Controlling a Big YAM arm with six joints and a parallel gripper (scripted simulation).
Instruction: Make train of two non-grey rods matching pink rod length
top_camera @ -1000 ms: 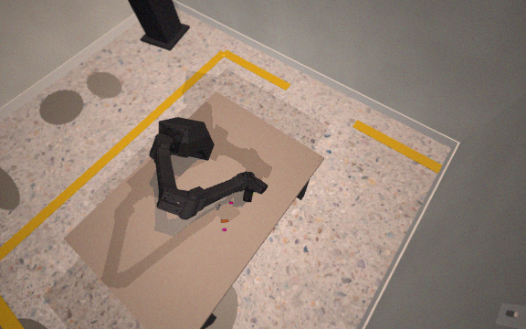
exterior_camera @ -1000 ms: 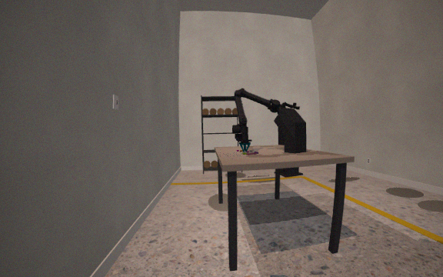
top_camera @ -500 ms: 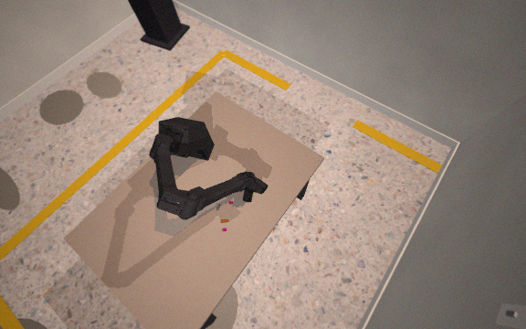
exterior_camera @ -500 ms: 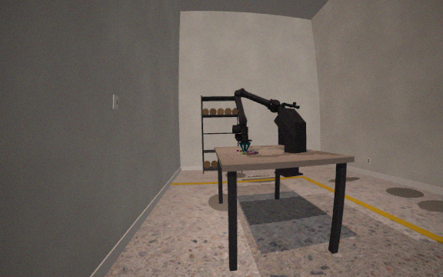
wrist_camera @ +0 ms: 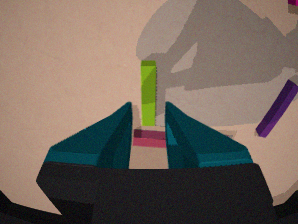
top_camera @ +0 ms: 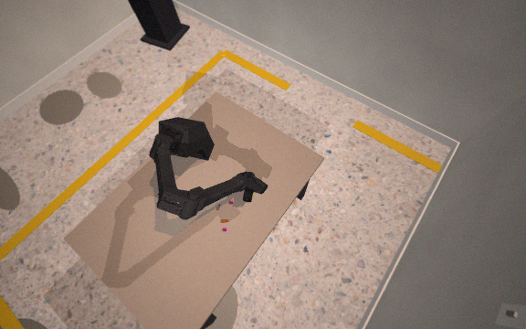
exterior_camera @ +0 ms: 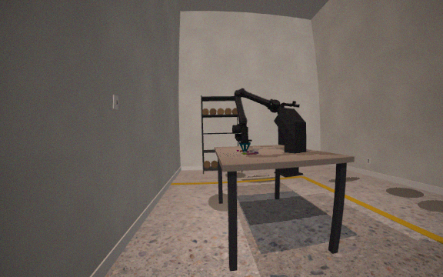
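Now: the lime rod 20 mm below my hand. Also, from my hand: purple rod (120 mm behind, 20 mm to the right, 20 mm below); then grey rod (170 mm to the right, 140 mm behind, 20 mm below); then pink rod (40 mm behind, 30 mm to the left, 20 mm below).
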